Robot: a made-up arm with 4 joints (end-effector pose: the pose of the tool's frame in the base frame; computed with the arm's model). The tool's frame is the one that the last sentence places. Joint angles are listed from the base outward.
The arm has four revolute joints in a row. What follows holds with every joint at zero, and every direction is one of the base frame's.
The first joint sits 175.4 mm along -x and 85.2 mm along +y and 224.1 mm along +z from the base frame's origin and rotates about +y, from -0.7 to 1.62 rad.
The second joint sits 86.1 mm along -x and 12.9 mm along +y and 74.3 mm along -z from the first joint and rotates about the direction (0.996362, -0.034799, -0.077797), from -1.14 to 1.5 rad.
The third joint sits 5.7 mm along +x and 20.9 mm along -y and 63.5 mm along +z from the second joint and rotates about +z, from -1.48 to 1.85 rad.
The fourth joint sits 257.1 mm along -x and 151 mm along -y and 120.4 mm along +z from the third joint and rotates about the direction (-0.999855, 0.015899, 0.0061), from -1.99 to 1.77 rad.
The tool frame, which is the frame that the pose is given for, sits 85.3 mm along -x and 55.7 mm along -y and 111 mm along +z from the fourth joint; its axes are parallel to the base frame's.
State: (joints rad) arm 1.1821 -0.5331 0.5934 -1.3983
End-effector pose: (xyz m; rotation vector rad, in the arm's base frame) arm 0.0067 -0.2072 0.5098 1.0097 1.6095 -0.1851
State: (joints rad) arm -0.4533 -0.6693 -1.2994 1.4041
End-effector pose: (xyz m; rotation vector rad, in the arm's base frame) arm -0.3660 0.4830 0.0791 -1.3690 0.2986 -1.6881
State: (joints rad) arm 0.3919 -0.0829 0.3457 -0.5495
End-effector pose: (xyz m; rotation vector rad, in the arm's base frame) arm -0.3868 -0.2597 0.5339 0.5251 0.4853 0.2397
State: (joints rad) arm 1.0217 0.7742 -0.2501 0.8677
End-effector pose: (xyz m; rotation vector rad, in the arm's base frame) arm -0.3128 -0.1132 0.6683 -0.1979 1.2106 -0.1634
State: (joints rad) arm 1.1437 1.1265 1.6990 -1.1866
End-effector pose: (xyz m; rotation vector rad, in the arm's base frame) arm -0.3626 -0.2270 -0.0851 2.4790 0.4256 0.7593
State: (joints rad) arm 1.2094 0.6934 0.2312 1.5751
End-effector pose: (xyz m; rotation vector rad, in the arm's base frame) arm -0.3016 -0.1421 0.6226 -0.7237 0.9504 0.5783
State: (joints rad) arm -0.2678 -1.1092 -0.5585 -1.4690
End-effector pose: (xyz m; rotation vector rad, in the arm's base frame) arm -0.6847 0.1724 0.1634 0.3741 -0.7435 -0.0691
